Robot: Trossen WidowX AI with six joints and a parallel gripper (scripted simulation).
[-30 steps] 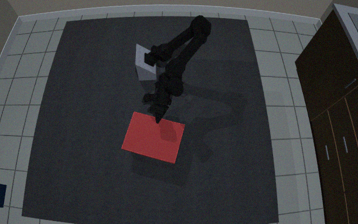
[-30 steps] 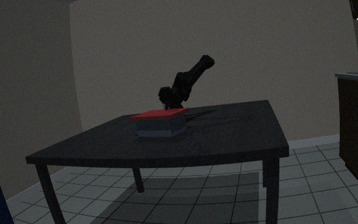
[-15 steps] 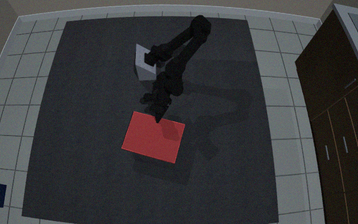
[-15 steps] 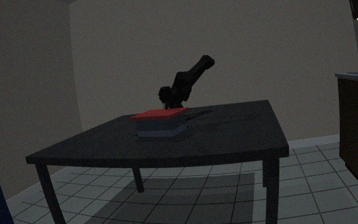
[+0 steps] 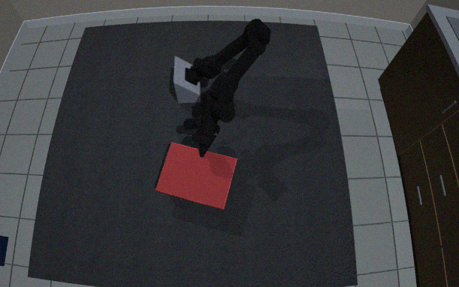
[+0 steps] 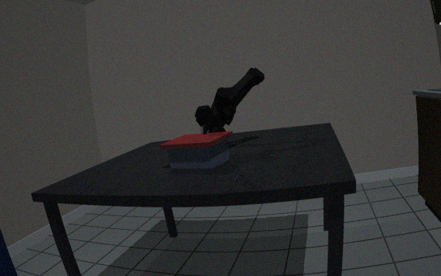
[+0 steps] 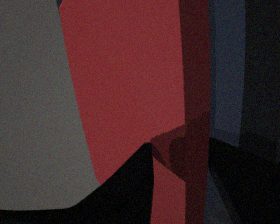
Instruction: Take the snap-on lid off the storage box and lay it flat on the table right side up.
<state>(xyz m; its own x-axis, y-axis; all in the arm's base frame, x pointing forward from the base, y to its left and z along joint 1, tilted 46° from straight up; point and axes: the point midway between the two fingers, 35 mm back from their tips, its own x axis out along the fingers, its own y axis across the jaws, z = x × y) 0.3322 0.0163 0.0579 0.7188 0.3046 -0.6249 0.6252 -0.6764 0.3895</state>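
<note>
Now: the lid 70 mm ahead of my gripper tip and 20 mm to the right of it. The rest, counted from my gripper tip: storage box (70 mm ahead, 50 mm below, 20 mm to the right).
</note>
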